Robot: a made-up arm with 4 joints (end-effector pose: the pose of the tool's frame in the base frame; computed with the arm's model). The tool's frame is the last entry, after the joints. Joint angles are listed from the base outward.
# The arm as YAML. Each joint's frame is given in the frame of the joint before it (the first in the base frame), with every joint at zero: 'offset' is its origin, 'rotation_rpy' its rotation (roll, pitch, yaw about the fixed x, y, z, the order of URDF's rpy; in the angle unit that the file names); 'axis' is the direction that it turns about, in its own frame. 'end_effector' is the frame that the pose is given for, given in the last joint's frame.
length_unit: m
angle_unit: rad
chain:
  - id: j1
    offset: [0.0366, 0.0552, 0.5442]
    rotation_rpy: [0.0, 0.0, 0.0]
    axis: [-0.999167, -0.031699, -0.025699]
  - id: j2
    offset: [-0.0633, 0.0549, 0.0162]
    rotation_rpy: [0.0, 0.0, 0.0]
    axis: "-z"
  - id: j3
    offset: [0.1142, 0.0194, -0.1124]
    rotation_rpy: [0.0, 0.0, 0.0]
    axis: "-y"
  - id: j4
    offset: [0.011, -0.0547, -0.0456]
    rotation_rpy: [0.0, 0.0, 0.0]
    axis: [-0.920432, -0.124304, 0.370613]
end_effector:
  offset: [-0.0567, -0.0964, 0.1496]
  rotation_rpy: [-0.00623, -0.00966, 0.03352]
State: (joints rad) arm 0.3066 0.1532 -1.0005 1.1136
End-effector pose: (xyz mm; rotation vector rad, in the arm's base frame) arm 155.7 103.4 549.3 -0.9150 0.9228 0.6445
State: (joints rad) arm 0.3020 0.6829 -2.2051 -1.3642
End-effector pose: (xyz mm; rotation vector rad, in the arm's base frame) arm -43.1 -96.3 615.4 0.8594 1.6216 -2.2567
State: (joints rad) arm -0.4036 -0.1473 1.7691 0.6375
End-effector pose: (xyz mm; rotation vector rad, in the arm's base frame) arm -28.4 127.6 394.2 -0.2471 -1.6984 -0.5698
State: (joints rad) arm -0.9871 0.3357 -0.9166 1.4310
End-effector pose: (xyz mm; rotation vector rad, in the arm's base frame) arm 126.9 73.7 603.0 0.0756 0.2545 1.0560
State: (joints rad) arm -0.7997 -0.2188 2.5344 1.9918
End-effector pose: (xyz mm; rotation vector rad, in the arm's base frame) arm 125.7 314.7 547.1 -1.0160 -0.8014 -2.1081
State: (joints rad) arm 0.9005 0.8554 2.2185 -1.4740
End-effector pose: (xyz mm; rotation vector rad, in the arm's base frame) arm -7.0 -203.9 642.8 -0.2036 -1.4360 1.3051
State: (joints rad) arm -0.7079 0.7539 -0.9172 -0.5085
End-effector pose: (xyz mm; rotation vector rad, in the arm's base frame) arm -61.9 -54.4 431.7 1.2878 1.1912 -0.7482
